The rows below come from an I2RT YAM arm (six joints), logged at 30 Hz.
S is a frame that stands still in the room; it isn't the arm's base.
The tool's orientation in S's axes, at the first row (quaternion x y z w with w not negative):
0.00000 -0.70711 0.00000 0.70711
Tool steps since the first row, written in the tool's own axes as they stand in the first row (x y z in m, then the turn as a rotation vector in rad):
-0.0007 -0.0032 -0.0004 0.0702 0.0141 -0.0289
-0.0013 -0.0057 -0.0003 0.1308 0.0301 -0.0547
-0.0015 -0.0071 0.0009 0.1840 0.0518 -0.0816
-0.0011 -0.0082 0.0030 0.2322 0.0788 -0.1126
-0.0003 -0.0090 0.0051 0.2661 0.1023 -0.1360
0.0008 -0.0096 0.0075 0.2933 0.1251 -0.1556
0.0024 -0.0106 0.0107 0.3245 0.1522 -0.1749
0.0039 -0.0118 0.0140 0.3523 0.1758 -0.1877
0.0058 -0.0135 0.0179 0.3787 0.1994 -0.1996
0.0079 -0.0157 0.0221 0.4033 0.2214 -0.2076
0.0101 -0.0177 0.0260 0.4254 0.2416 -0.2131
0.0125 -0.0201 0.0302 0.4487 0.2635 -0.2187
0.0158 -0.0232 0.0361 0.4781 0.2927 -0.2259
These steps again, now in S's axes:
0.0004 -0.0032 -0.0007 0.0289 0.0141 0.0702
0.0003 -0.0057 -0.0013 0.0547 0.0301 0.1308
-0.0009 -0.0071 -0.0015 0.0816 0.0518 0.1840
-0.0030 -0.0082 -0.0011 0.1126 0.0788 0.2322
-0.0051 -0.0090 -0.0003 0.1360 0.1023 0.2661
-0.0075 -0.0096 0.0008 0.1556 0.1251 0.2933
-0.0107 -0.0106 0.0024 0.1749 0.1522 0.3245
-0.0140 -0.0118 0.0039 0.1877 0.1758 0.3523
-0.0179 -0.0135 0.0058 0.1996 0.1994 0.3787
-0.0221 -0.0157 0.0079 0.2076 0.2214 0.4033
-0.0260 -0.0177 0.0101 0.2131 0.2416 0.4254
-0.0302 -0.0201 0.0125 0.2187 0.2635 0.4487
-0.0361 -0.0232 0.0158 0.2259 0.2927 0.4781

